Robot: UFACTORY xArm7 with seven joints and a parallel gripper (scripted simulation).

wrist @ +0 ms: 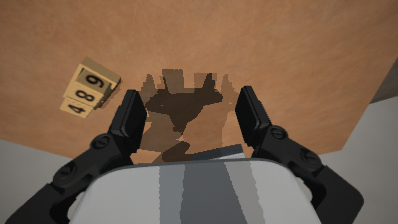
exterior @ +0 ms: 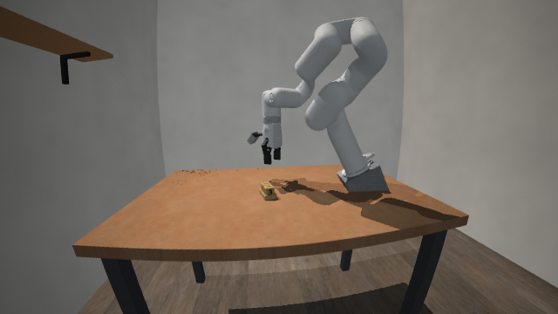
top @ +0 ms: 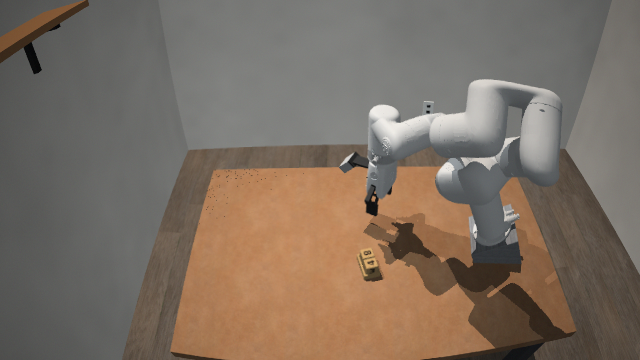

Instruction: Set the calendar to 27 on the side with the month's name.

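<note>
Right now my hand is 170 mm to the right of the wooden digit cube, 80 mm above it and 10 mm short of it. The rest, counted from my hand: wooden calendar tray (150 mm to the left, 90 mm below, 20 mm ahead).
</note>
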